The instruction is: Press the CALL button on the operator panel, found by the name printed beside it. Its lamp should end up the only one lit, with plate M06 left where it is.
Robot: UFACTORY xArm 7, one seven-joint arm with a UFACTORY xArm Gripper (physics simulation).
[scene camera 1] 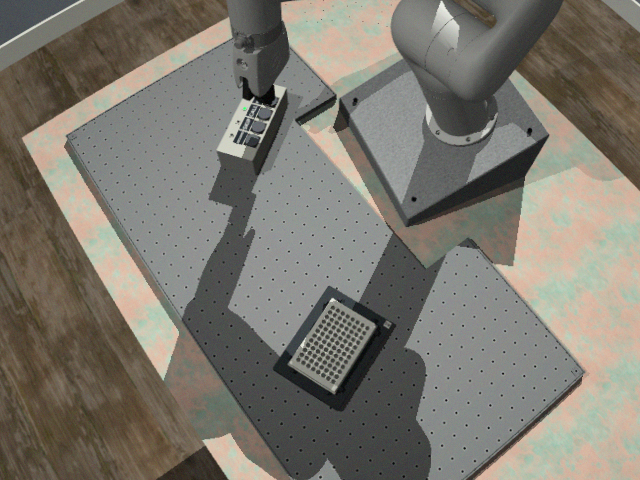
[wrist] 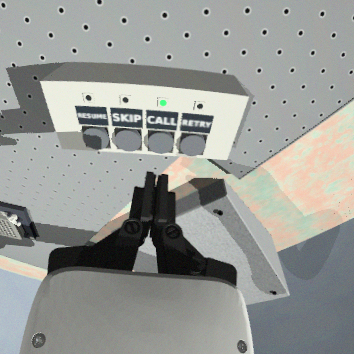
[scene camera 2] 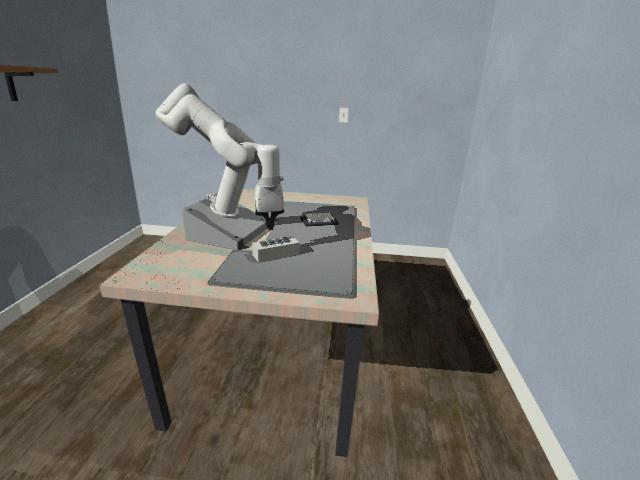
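Seen in the pictures: gripper, fingertip midpoint: (scene camera 1: 265,99) (wrist: 154,184) (scene camera 2: 270,228); arm's base, link origin: (scene camera 1: 461,113) (scene camera 2: 224,209).
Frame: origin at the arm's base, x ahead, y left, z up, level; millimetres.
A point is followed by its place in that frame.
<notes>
The operator panel (scene camera 1: 235,149) {x 342, y -201, z -34 mm} (scene camera 2: 276,251) {x 290, y -271, z -54 mm} (wrist: 54,100) {x 353, y -210, z -34 mm} is a pale box with four round grey buttons in a row, labelled RESUME, SKIP, CALL and RETRY. The CALL button (scene camera 1: 264,113) {x 259, y -229, z -31 mm} (wrist: 160,142) {x 259, y -231, z -31 mm} is uncovered in the wrist view. Its lamp (scene camera 1: 244,109) {x 281, y -262, z -35 mm} (wrist: 163,103) {x 279, y -262, z -34 mm} glows green; the other three lamps are dark. My gripper (scene camera 1: 267,98) {x 257, y -224, z 15 mm} (scene camera 2: 270,227) {x 257, y -224, z 15 mm} (wrist: 154,184) {x 257, y -224, z 15 mm} is shut and empty, its tips raised above the panel, apart from the buttons. The pale many-welled plate (scene camera 1: 333,345) {x 417, y 167, z -66 mm} (scene camera 2: 319,218) {x 418, y 134, z -61 mm} lies flat in a dark holder (scene camera 1: 286,367) {x 495, y 148, z -75 mm}; no M06 name is readable.
The grey perforated board (scene camera 1: 170,206) {x 487, y -209, z -87 mm} (scene camera 2: 315,273) {x 444, y -356, z -87 mm} bears the panel and the holder. The arm's wedge-shaped base block (scene camera 1: 382,134) {x 113, y -75, z -53 mm} (scene camera 2: 206,229) {x -22, y -160, z -33 mm} (wrist: 270,250) {x -68, y -149, z -39 mm} stands beside the board, near the panel. The patterned table top (scene camera 1: 594,248) {x -62, y 319, z -100 mm} (scene camera 2: 155,263) {x -148, y -352, z -100 mm} extends around them.
</notes>
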